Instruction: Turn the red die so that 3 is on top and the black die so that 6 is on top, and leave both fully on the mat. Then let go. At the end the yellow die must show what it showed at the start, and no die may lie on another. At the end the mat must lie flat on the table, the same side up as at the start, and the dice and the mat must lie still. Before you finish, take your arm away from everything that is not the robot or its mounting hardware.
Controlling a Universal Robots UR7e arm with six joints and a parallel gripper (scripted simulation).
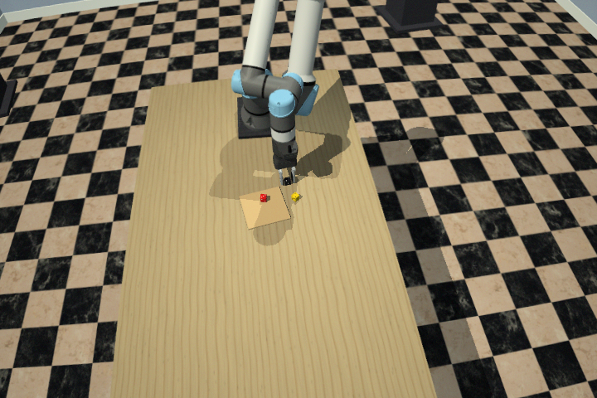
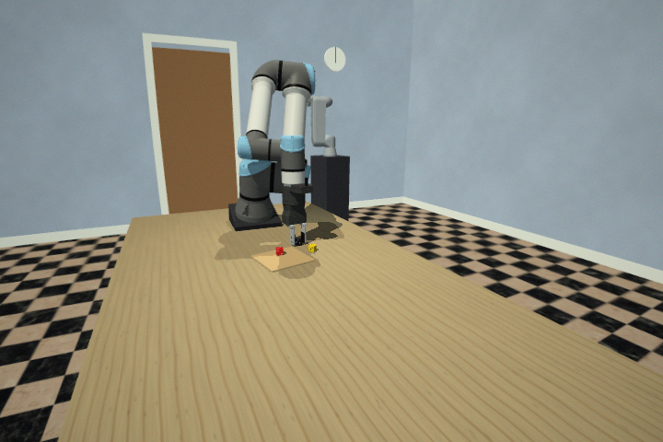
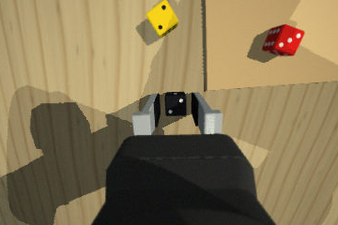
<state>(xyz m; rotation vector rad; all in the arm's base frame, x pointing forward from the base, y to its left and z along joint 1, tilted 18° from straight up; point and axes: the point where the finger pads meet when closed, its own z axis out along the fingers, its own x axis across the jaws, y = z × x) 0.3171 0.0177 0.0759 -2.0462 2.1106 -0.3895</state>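
The black die lies 10 mm below my hand. Round my hand: red die: 100 mm to the right, 50 mm ahead, 10 mm below; then yellow die: 80 mm ahead, 10 mm to the left, 10 mm below; then tan mat: 100 mm to the right, 80 mm ahead, 20 mm below.
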